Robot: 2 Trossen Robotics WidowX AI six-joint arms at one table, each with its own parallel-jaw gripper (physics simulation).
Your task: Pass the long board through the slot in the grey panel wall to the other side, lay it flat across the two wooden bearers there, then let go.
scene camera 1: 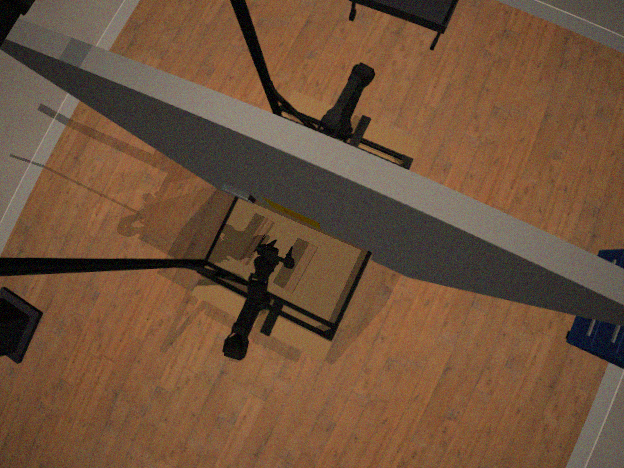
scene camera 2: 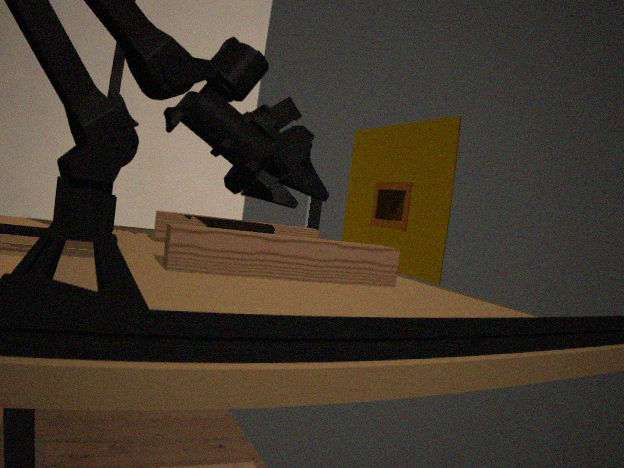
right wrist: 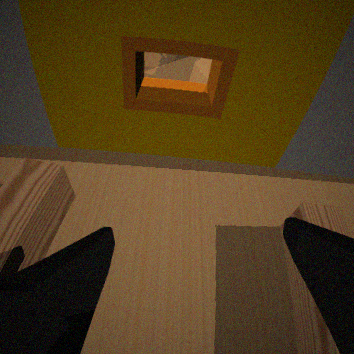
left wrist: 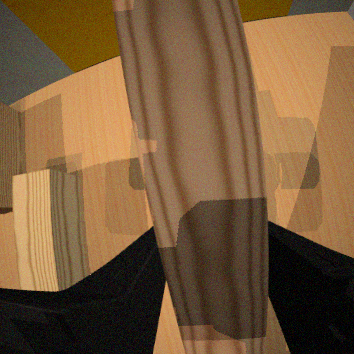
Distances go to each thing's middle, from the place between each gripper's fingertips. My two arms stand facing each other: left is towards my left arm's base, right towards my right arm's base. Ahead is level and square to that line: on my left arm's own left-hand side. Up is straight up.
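Slot (scene camera 2: 391, 201): 2 cm behind my right hand, 1 cm above it and 16 cm to the left of it. Going by its middle, the slot is nearer to my right hand than to my left gripper.
My left gripper is 23 cm to the left of the slot and 2 cm past it.
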